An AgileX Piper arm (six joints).
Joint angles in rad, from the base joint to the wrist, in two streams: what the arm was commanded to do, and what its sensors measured. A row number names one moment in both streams.
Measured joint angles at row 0:
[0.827, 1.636, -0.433, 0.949, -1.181, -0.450]
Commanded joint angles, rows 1 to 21:
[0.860, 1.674, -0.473, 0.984, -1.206, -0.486]
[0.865, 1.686, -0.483, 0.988, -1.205, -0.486]
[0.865, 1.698, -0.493, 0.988, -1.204, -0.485]
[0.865, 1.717, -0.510, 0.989, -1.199, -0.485]
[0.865, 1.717, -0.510, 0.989, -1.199, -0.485]
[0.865, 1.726, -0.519, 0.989, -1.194, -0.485]
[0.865, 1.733, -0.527, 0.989, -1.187, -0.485]
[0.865, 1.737, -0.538, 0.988, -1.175, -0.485]
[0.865, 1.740, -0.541, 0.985, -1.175, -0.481]
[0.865, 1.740, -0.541, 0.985, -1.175, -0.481]
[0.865, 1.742, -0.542, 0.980, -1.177, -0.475]
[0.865, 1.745, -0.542, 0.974, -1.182, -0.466]
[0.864, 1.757, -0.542, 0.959, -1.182, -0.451]
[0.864, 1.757, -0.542, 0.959, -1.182, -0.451]
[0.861, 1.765, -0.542, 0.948, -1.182, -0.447]
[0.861, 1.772, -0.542, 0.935, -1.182, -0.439]
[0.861, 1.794, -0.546, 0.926, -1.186, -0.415]
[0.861, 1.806, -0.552, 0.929, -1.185, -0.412]
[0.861, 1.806, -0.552, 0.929, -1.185, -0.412]
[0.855, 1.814, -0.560, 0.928, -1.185, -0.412]
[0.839, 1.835, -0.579, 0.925, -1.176, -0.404]
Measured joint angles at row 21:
[0.858, 1.815, -0.551, 0.941, -1.175, -0.423]
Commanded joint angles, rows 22 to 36:
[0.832, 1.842, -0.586, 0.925, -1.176, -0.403]
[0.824, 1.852, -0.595, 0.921, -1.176, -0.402]
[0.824, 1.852, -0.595, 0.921, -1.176, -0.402]
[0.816, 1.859, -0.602, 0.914, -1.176, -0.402]
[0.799, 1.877, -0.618, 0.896, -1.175, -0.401]
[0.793, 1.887, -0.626, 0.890, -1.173, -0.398]
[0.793, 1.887, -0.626, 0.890, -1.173, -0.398]
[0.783, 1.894, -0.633, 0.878, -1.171, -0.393]
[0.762, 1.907, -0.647, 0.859, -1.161, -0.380]
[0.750, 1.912, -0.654, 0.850, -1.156, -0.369]
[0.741, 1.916, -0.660, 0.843, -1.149, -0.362]
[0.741, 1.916, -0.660, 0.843, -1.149, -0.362]
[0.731, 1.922, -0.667, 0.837, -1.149, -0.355]
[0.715, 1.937, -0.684, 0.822, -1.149, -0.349]
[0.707, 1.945, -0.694, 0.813, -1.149, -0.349]
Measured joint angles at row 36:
[0.728, 1.928, -0.668, 0.847, -1.156, -0.365]
